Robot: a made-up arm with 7 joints.
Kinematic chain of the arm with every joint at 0, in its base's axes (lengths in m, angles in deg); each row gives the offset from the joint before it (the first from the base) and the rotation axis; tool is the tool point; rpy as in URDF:
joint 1: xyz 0 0 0.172 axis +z
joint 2: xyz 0 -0.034 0.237 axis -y
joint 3: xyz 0 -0.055 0.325 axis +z
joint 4: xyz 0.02 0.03 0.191 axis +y
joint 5: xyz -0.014 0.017 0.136 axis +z
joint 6: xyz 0 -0.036 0.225 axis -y
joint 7: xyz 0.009 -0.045 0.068 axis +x
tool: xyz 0 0 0 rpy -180 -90 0
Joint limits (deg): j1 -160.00..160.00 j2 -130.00..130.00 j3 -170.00..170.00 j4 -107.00..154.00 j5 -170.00..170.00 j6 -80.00..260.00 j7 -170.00..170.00
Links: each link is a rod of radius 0.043 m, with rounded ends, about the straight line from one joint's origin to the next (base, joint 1, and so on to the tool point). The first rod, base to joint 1, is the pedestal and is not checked.
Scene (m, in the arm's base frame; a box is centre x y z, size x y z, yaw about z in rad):
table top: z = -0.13
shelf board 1: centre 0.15 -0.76 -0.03 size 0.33 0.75 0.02 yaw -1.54
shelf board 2: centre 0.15 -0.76 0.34 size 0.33 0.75 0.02 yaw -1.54
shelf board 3: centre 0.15 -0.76 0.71 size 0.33 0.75 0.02 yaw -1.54
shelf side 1: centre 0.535 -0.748 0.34 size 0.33 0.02 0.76 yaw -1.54
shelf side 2: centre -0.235 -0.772 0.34 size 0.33 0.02 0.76 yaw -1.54
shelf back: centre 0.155 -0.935 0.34 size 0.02 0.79 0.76 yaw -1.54
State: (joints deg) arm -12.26 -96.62 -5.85 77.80 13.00 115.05 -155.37
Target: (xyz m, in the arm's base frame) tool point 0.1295 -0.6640 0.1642
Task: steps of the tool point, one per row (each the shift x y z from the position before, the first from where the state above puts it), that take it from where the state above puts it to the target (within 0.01 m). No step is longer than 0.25 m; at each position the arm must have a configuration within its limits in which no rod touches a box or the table.
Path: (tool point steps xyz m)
1: -0.0983 -0.1634 0.0477
2: -0.1455 -0.1281 0.0539
3: -0.1802 -0.0782 0.0593

